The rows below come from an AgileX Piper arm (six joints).
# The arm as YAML. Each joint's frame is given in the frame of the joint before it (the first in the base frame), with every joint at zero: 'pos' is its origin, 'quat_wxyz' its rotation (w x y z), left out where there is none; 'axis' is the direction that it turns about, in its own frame. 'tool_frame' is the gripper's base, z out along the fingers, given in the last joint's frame.
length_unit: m
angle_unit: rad
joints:
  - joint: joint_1
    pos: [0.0, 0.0, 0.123]
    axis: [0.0, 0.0, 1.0]
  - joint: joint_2
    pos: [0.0, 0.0, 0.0]
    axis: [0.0, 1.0, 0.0]
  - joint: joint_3
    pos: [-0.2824, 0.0, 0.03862]
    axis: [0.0, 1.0, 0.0]
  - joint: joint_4
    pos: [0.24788, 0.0, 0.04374]
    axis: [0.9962, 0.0, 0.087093]
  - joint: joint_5
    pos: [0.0, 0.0, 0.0]
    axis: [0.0, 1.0, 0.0]
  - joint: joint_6
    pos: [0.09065, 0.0, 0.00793]
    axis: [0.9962, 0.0, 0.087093]
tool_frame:
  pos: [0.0, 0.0, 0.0]
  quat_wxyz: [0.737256, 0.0, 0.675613, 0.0]
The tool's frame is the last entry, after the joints.
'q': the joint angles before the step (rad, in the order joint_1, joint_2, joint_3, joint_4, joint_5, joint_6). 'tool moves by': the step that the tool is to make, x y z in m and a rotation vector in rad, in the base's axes. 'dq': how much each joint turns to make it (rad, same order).
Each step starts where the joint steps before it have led.
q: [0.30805 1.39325 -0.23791 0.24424 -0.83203 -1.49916]
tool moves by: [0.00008 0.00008 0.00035 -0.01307 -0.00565 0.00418]
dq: [0.00002 0.00002 0.00000 -0.00163 -0.00391 -0.01317]
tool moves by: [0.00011 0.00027 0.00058 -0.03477 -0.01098 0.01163]
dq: [0.00001 0.00001 0.00000 -0.00475 -0.00620 -0.03443]
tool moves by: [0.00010 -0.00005 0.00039 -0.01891 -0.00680 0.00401]
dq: [-0.00002 -0.00002 -0.00001 0.00016 -0.00439 -0.02012]
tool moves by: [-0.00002 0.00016 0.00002 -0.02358 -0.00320 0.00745]
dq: [0.00000 -0.00003 0.00001 -0.00239 0.00003 -0.02329]
